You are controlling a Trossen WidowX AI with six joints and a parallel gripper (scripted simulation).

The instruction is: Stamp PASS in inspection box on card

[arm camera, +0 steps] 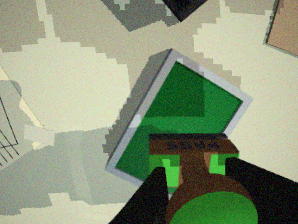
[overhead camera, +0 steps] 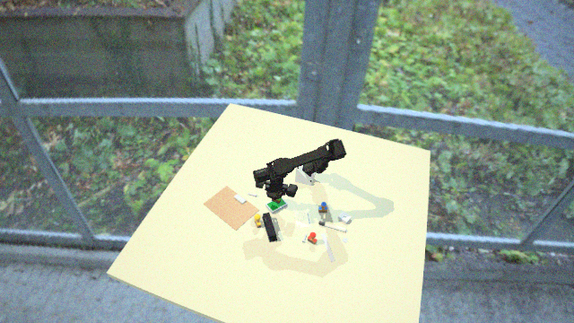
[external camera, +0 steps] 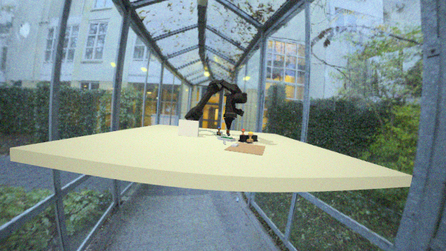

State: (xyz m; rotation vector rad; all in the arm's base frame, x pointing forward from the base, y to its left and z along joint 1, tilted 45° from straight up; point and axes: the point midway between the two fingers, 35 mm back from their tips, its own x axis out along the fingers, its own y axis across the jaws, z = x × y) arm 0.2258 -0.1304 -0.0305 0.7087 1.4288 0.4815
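Right now my gripper tip is 60 mm above the green ink pad. Round my gripper tip: green stamp right at my gripper tip; then pale card 50 mm ahead, 140 mm to the left, 70 mm below; then yellow stamp 120 mm ahead, 60 mm to the right, 50 mm below.
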